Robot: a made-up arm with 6 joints.
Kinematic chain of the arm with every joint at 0, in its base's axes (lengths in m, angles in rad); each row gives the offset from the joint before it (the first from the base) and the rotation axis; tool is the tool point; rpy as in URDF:
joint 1: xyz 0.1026 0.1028 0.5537 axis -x
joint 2: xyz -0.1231 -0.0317 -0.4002 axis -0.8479 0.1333 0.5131
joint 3: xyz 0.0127 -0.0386 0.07 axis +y
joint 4: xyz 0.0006 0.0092 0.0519 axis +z
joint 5: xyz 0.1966 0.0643 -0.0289 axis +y
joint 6: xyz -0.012 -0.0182 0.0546 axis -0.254 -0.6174 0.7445
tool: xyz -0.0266 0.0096 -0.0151 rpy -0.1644 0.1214 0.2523
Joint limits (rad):
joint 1: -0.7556..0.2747
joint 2: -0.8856..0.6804
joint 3: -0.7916..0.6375
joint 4: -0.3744..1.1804
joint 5: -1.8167..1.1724
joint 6: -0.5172..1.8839
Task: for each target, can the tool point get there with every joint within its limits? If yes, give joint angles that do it. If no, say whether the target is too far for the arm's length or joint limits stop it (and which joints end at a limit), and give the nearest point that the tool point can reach.
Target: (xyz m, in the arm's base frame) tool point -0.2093 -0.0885 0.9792
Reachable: no: joint limits stop it (at a limit: joint 1, joint 2, joint 3, joint 6) | nearest point 0.0334 -0.0960 0.4632 | short by 0.570 m
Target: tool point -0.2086 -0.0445 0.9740
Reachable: no: joint limits stop it (at a limit: joint 1, joint 2, joint 3, joint 6) | nearest point 0.0333 -0.0760 0.4624 | short by 0.567 m
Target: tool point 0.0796 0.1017 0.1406
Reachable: yes | joints 0.1959 0.1893 0.5133 0.6467 -1.4903 0.9007
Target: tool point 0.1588 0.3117 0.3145
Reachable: yes | joints -0.6539 0.3208 0.0755 -0.0631 -0.3381 0.8401
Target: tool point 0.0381 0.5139 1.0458
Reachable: no: joint limits stop it (at a limit: joint 1, joint 2, joint 3, joint 5, joint 6) | nearest point 0.0547 0.4106 0.5326 | short by 0.524 m
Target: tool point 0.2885 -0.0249 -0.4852
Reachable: no: too far | nearest point 0.1474 0.0394 0.0379 | short by 0.546 m
